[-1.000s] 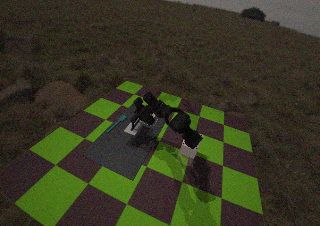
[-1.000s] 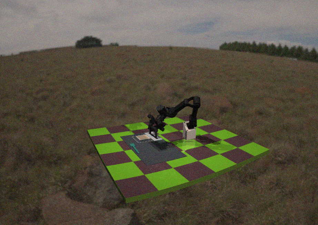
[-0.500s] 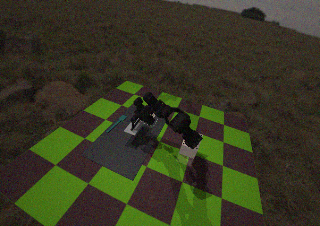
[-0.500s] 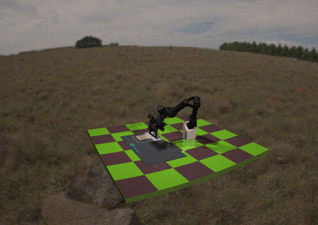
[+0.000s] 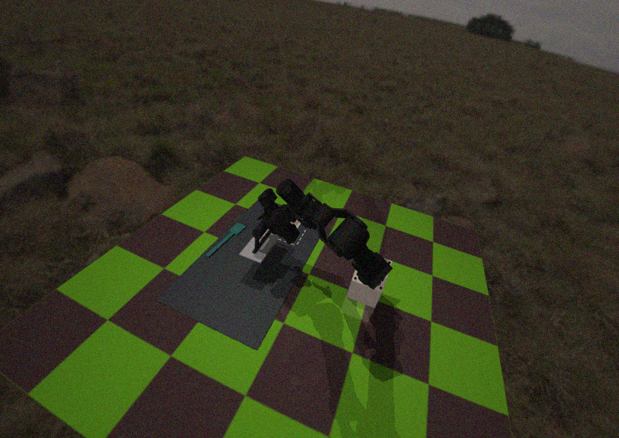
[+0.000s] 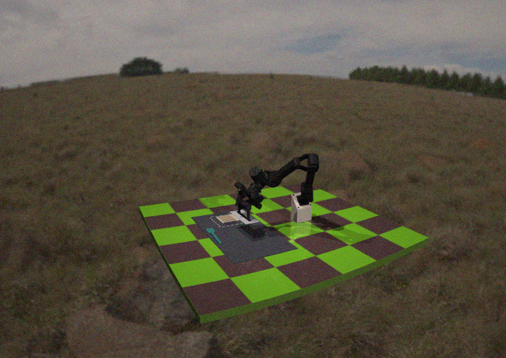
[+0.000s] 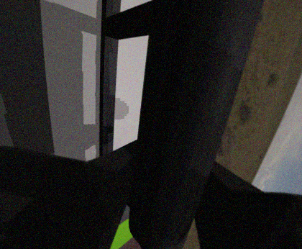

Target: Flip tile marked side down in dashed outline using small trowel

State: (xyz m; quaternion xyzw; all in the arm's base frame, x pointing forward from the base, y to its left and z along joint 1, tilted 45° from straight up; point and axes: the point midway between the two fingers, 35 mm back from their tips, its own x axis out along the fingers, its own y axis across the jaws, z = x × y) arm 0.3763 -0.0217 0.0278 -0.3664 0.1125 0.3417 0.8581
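Now: the dark-handled trowel 3 cm behind my gripper tip and 1 cm below it. From my gripper tip the other things lie so: teal trowel 14 cm ahead, 1 cm to the right, 13 cm below; pale tile 1 cm behind, 20 cm to the right, 14 cm below; dark grey mat 1 cm to the left, 16 cm below.
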